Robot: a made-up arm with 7 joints. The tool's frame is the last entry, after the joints. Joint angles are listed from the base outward. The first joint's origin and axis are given. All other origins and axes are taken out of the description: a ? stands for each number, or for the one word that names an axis. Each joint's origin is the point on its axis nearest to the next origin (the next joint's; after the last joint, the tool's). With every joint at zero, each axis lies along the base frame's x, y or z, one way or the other. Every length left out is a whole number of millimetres.
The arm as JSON. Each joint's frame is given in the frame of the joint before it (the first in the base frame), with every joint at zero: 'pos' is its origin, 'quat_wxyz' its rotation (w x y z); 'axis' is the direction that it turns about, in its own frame. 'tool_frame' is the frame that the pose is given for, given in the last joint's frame.
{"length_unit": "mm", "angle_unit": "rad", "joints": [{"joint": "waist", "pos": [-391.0, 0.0, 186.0], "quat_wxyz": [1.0, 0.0, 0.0, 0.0], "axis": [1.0, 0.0, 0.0]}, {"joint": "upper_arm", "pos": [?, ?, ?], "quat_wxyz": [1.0, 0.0, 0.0, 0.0], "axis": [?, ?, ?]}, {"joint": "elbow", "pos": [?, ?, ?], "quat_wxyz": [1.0, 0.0, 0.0, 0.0], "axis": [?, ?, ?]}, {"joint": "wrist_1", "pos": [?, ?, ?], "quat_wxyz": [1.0, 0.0, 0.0, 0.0], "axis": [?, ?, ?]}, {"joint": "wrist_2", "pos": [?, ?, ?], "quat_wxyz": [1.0, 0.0, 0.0, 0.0], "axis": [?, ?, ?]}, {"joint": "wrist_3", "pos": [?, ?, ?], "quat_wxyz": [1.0, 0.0, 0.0, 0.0], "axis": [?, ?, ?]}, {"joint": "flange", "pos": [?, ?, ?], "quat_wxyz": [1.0, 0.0, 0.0, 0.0], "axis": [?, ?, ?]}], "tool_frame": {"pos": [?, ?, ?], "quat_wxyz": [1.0, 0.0, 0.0, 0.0]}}
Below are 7 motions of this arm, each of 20 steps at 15 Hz.
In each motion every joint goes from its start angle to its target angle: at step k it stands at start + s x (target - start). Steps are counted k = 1, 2, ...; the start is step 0. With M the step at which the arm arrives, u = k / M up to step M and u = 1 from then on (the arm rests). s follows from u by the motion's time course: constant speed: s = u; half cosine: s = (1 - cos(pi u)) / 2; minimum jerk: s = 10 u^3 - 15 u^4 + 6 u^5.
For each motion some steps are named. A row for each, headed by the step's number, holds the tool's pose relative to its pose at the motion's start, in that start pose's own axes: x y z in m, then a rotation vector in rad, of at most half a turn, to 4 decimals.
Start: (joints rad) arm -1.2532 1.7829 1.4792 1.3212 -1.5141 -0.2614 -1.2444
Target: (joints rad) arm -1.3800 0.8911 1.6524 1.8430 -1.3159 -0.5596 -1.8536
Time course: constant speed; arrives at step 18
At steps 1, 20:
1: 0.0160 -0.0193 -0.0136 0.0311 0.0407 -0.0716
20: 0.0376 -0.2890 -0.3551 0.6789 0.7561 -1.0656

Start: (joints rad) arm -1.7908 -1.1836 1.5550 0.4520 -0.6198 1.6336 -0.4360
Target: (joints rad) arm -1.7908 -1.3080 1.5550 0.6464 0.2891 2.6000 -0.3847
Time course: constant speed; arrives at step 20
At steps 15, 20:
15: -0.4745 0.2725 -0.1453 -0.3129 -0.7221 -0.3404
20: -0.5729 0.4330 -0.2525 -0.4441 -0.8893 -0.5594

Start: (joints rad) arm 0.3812 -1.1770 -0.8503 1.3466 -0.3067 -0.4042 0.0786
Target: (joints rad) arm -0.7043 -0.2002 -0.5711 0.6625 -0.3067 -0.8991 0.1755
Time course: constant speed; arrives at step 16
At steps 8, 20:
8: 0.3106 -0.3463 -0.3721 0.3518 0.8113 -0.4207
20: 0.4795 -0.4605 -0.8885 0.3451 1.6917 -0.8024

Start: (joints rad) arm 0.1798 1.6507 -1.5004 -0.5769 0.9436 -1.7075 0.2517
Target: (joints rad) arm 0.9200 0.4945 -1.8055 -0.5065 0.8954 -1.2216 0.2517
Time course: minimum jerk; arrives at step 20
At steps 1, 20:
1: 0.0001 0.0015 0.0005 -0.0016 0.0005 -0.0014
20: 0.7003 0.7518 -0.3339 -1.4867 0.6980 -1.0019

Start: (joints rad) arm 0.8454 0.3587 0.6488 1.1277 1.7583 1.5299 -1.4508
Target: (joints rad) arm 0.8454 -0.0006 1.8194 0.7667 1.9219 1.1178 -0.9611
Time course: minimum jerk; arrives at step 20
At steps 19, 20:
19: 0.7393 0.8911 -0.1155 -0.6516 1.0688 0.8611
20: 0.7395 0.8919 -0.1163 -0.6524 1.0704 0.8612

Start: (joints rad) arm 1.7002 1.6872 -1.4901 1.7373 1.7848 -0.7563 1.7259
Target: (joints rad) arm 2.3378 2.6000 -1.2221 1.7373 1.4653 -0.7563 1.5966
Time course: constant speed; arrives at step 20
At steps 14, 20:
14: 0.0855 0.4226 -0.3719 -0.7209 -0.2087 -0.5814
20: 0.0922 0.5238 -0.5848 -0.9774 -0.4535 -0.7942

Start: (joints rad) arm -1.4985 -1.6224 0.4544 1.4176 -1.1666 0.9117 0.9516
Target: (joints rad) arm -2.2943 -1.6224 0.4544 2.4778 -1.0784 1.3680 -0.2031
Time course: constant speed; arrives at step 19
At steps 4, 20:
4: -0.0352 -0.0328 -0.1104 0.1333 -0.1113 -0.1786
20: -0.1241 0.1537 -0.6068 0.8659 0.0345 -0.9682

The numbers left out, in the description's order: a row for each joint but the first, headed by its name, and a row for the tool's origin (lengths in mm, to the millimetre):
upper_arm: xyz 0.0 -299.0 -52.0, axis 0.0 1.0 0.0
elbow: xyz -61.0 0.0 238.0, axis 0.0 0.0 -1.0
wrist_1: xyz -27.0 -352.0 0.0, axis 0.0 -1.0 0.0
wrist_2: xyz -12.0 0.0 38.0, axis 0.0 0.0 1.0
wrist_3: xyz -235.0 24.0 0.0, axis -1.0 0.0 0.0
flange: xyz 0.0 -112.0 468.0, axis 0.0 0.0 1.0
tool: xyz 108.0 -243.0 0.0

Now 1 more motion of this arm.
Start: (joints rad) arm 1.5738 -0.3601 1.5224 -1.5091 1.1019 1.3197 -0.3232
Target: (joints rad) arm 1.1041 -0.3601 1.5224 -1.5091 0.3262 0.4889 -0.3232
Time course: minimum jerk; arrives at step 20
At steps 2, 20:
2: 0.0023 0.0002 0.0014 0.0009 0.0071 -0.0021
20: -0.0614 0.0526 0.0881 0.1955 0.5554 -0.6555

